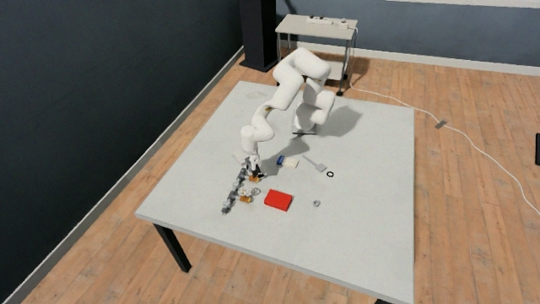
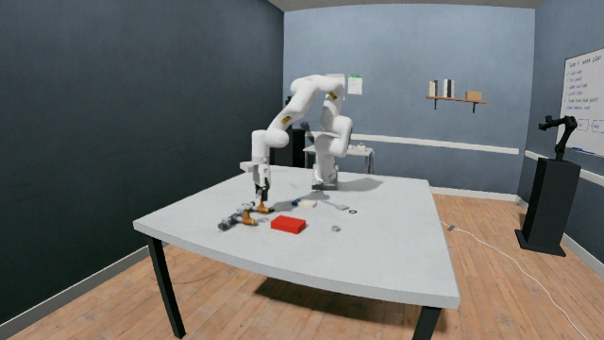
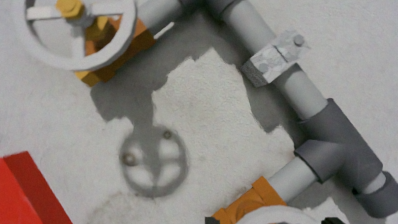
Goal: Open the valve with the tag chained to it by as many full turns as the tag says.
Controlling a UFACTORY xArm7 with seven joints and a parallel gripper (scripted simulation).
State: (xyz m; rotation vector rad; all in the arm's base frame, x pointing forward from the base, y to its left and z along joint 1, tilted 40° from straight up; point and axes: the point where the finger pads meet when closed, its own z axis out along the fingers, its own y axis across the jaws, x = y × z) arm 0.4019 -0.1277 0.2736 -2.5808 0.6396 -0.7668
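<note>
My hand is 40 mm past the black tag, 10 mm to the left of it and 90 mm above it. The rest, counted from my hand: red block 40 mm ahead, 180 mm to the left, 70 mm below; then grey nut 40 mm behind, 350 mm to the left, 80 mm below; then blue box 210 mm behind, 90 mm to the left, 80 mm below.
</note>
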